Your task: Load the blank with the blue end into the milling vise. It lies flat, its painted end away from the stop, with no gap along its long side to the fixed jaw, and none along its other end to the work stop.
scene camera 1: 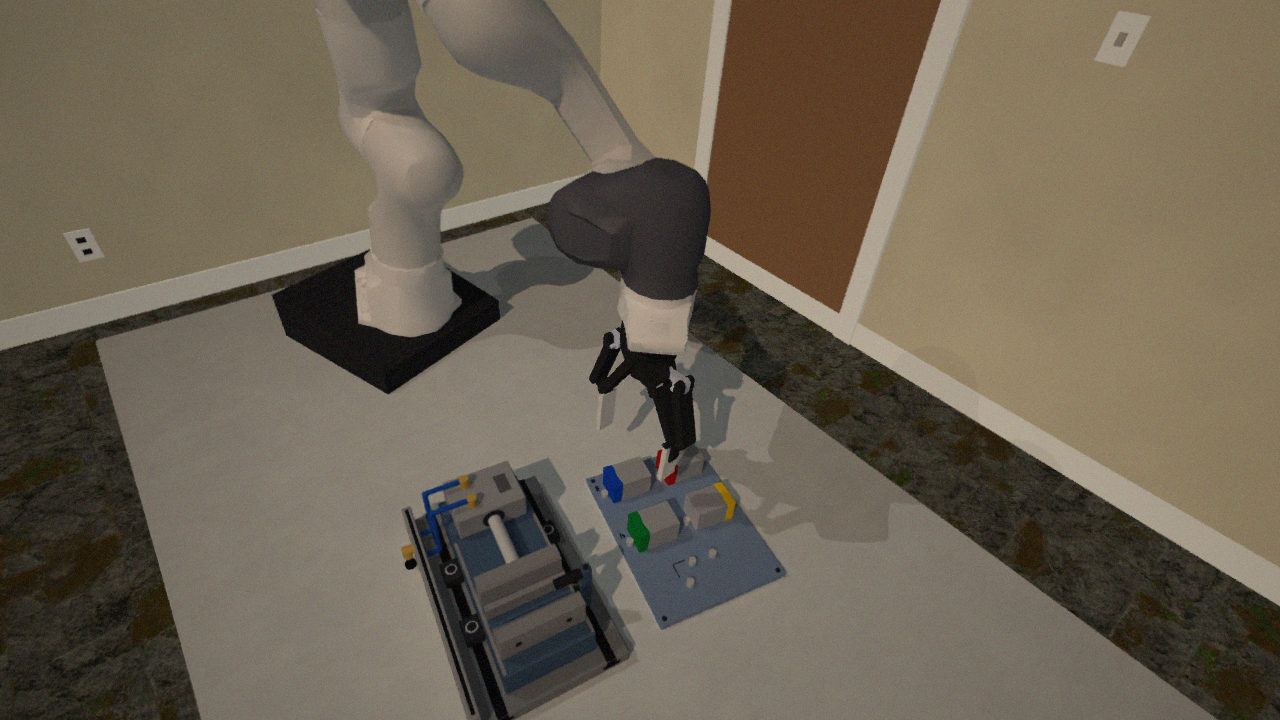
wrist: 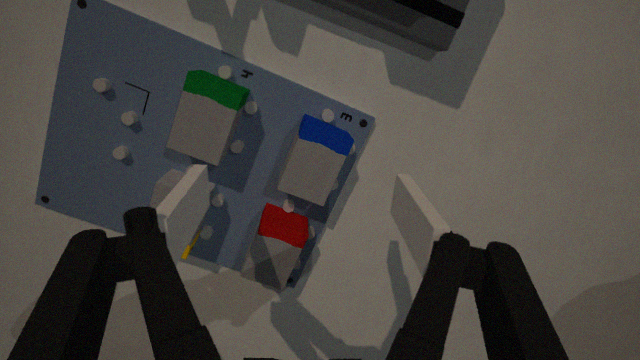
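The blank with the blue end point(scene camera 1: 633, 478) point(wrist: 313, 172) lies flat on the blue board point(scene camera 1: 729, 582) point(wrist: 75, 125), at the corner marked 3. My gripper point(scene camera 1: 634, 437) point(wrist: 302, 189) is open and empty. In the wrist view its fingers stand wide to the left and right of the blank, without touching it. In the scene view one fingertip is in front of the red-ended blank. The milling vise point(scene camera 1: 487, 495) stands left of the board; its near corner shows in the wrist view point(wrist: 430, 30). No blank shows between its rod-side jaw point(scene camera 1: 517, 580) and front jaw point(scene camera 1: 539, 625). I cannot identify the work stop for certain.
The red-ended blank point(scene camera 1: 665, 466) point(wrist: 284, 227) is close beside the blue-ended one. The green-ended blank point(scene camera 1: 660, 523) point(wrist: 202, 127) and yellow-ended blank point(scene camera 1: 708, 505) are also on the board. Pale pegs point(scene camera 1: 712, 553) point(wrist: 101, 85) stick up from it. Blue pipes point(scene camera 1: 432, 514) rise on the vise.
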